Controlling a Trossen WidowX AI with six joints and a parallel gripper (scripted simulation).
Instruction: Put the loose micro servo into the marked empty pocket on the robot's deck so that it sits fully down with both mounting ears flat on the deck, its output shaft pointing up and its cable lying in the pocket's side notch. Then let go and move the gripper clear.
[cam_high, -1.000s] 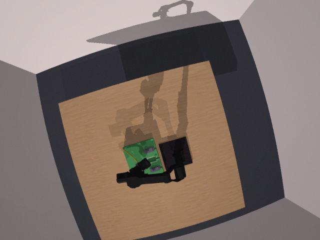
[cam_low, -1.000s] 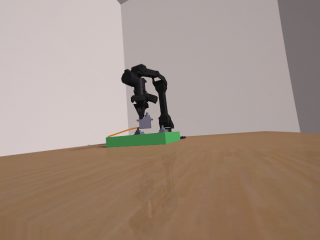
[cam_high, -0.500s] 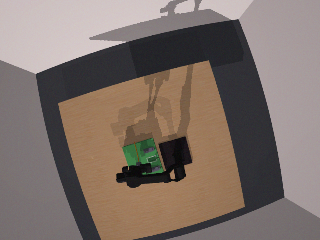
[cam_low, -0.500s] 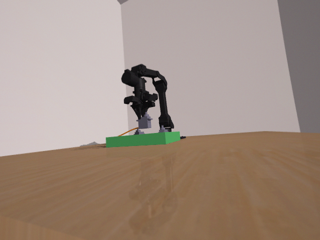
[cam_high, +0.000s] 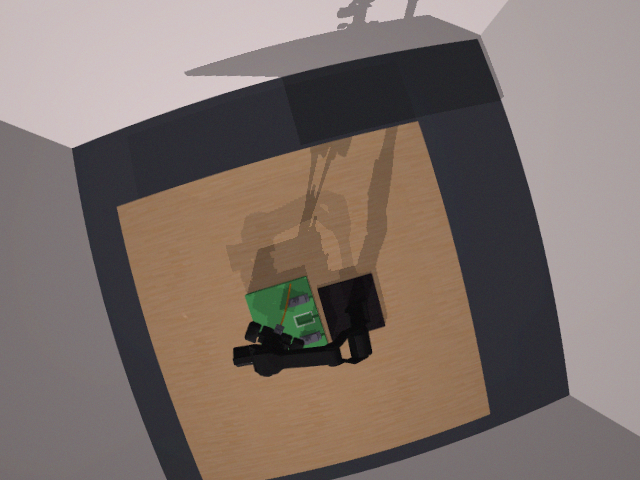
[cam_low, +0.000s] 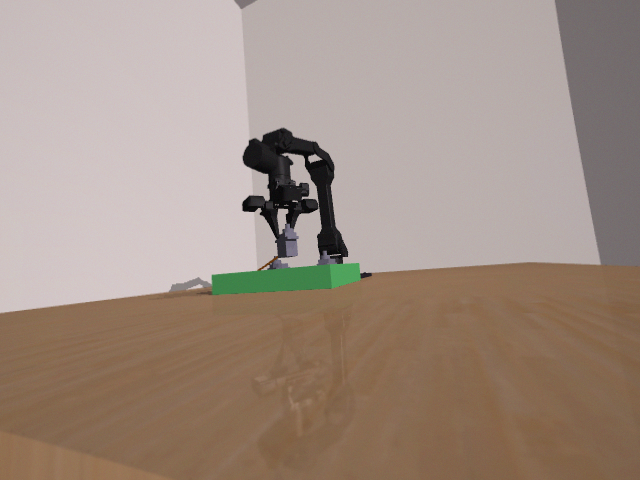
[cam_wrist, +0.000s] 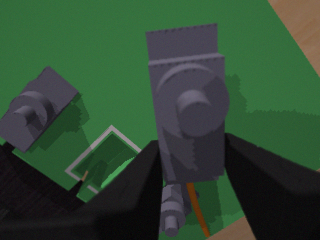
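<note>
Right now my gripper tip is 10 cm above the green deck and 1 cm short of it.
</note>
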